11 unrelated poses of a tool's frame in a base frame.
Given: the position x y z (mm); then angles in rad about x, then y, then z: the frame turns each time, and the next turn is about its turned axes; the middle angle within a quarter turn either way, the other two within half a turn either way.
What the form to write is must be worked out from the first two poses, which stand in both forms.
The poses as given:
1: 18, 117, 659, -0.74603, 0.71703, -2.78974
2: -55, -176, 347, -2.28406, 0.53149, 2.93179
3: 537, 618, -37, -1.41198, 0.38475, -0.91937
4: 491, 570, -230, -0.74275, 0.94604, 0.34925
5: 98, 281, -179, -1.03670, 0.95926, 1.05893
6: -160, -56, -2, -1.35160, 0.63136, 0.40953
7: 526, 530, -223, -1.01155, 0.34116, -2.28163
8: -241, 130, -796, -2.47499, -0.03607, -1.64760
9: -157, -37, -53, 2.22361, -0.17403, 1.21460
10: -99, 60, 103, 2.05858, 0.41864, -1.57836
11: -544, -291, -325, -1.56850, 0.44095, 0.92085
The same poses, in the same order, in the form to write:
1: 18, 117, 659, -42.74, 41.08, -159.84
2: -55, -176, 347, -130.87, 30.45, 167.98
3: 537, 618, -37, -80.90, 22.04, -52.68
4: 491, 570, -230, -42.56, 54.20, 20.01
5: 98, 281, -179, -59.40, 54.96, 60.67
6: -160, -56, -2, -77.44, 36.17, 23.46
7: 526, 530, -223, -57.96, 19.55, -130.73
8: -241, 130, -796, -141.81, -2.07, -94.40
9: -157, -37, -53, 127.40, -9.97, 69.59
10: -99, 60, 103, 117.95, 23.99, -90.43
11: -544, -291, -325, -89.87, 25.26, 52.76
